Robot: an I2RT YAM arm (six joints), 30 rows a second.
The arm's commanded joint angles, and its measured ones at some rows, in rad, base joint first. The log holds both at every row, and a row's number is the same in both.
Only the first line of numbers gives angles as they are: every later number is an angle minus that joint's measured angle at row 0.
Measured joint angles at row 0:
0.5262, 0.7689, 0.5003, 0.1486, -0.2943, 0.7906
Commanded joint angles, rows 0 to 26:
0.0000, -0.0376, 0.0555, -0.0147, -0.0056, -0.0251
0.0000, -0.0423, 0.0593, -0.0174, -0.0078, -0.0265
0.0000, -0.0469, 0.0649, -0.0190, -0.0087, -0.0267
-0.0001, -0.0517, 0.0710, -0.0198, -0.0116, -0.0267
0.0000, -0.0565, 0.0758, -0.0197, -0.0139, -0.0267
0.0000, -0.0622, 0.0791, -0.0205, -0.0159, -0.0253
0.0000, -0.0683, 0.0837, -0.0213, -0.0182, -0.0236
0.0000, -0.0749, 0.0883, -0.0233, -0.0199, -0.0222
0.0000, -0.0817, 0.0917, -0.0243, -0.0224, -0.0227
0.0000, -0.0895, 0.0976, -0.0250, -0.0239, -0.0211
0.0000, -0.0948, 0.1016, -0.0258, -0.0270, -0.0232
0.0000, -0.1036, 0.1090, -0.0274, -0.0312, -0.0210
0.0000, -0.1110, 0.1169, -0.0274, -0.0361, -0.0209
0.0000, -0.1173, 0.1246, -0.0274, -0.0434, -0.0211
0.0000, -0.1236, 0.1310, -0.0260, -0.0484, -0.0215
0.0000, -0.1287, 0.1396, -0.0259, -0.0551, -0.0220
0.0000, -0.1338, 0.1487, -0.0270, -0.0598, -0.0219
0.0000, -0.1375, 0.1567, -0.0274, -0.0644, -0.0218
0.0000, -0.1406, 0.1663, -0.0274, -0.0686, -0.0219
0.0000, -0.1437, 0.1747, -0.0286, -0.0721, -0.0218
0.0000, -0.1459, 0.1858, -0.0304, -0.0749, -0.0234
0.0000, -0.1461, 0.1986, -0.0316, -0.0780, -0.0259
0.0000, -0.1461, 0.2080, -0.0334, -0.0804, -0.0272
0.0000, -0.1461, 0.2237, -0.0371, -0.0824, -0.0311
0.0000, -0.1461, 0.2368, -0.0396, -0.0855, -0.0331
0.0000, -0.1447, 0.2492, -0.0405, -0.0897, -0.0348
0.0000, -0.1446, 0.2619, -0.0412, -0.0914, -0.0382
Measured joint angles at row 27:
0.0000, -0.1290, 0.2045, -0.0820, -0.0691, -0.0198
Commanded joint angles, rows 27 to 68:
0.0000, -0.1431, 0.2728, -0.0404, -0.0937, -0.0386
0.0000, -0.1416, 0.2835, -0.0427, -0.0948, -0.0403
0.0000, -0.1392, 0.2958, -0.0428, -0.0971, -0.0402
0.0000, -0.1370, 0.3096, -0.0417, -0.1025, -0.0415
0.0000, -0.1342, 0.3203, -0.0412, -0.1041, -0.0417
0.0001, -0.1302, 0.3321, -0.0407, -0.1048, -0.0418
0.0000, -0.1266, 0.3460, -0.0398, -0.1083, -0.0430
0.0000, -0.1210, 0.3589, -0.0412, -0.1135, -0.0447
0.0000, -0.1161, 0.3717, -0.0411, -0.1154, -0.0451
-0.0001, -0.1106, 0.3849, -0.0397, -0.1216, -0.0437
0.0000, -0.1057, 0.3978, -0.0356, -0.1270, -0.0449
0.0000, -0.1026, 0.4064, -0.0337, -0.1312, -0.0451
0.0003, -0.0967, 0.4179, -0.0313, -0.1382, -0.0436
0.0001, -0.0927, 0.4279, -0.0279, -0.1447, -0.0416
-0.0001, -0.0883, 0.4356, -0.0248, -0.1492, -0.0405
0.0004, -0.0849, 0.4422, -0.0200, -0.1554, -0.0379
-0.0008, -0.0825, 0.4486, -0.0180, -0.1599, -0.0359
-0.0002, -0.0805, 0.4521, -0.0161, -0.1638, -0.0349
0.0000, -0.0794, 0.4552, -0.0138, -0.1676, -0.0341
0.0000, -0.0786, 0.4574, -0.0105, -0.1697, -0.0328
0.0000, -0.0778, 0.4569, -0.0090, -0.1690, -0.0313
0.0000, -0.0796, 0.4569, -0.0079, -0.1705, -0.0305
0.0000, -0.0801, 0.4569, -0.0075, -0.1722, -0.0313
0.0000, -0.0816, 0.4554, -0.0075, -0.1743, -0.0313
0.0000, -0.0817, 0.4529, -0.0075, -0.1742, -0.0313
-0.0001, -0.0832, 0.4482, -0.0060, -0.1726, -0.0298
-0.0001, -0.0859, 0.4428, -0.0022, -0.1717, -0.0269
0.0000, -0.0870, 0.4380, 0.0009, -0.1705, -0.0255
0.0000, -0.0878, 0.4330, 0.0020, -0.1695, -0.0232
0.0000, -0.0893, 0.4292, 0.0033, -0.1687, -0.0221
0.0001, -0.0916, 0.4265, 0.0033, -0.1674, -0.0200
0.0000, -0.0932, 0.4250, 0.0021, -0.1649, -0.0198
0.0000, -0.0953, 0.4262, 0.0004, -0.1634, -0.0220
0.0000, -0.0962, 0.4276, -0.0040, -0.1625, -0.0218
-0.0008, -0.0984, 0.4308, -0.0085, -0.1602, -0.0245
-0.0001, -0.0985, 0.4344, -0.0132, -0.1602, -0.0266
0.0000, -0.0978, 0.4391, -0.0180, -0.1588, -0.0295
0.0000, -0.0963, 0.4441, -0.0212, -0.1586, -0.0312
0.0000, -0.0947, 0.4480, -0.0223, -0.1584, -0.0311
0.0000, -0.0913, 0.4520, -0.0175, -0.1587, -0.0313
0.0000, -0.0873, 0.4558, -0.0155, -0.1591, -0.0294
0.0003, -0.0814, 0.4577, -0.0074, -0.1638, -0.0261
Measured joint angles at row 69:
0.0000, -0.0771, 0.4223, -0.0786, -0.1583, -0.0332
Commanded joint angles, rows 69 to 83:
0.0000, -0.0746, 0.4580, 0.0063, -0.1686, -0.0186
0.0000, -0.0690, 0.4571, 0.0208, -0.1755, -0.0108
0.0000, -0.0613, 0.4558, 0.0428, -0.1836, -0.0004
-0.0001, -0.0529, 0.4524, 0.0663, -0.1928, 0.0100
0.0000, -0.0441, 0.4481, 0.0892, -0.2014, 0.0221
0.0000, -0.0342, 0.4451, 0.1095, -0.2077, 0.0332
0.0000, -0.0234, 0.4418, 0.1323, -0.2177, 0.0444
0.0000, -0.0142, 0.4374, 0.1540, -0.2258, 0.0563
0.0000, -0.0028, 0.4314, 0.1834, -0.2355, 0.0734
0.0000, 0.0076, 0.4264, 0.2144, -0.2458, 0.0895
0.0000, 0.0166, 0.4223, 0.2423, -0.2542, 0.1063
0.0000, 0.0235, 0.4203, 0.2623, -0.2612, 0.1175
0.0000, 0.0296, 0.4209, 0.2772, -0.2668, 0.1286
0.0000, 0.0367, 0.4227, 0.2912, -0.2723, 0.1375
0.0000, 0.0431, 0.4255, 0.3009, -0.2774, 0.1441
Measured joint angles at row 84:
0.0000, 0.0431, 0.4177, 0.1278, -0.2369, 0.0828
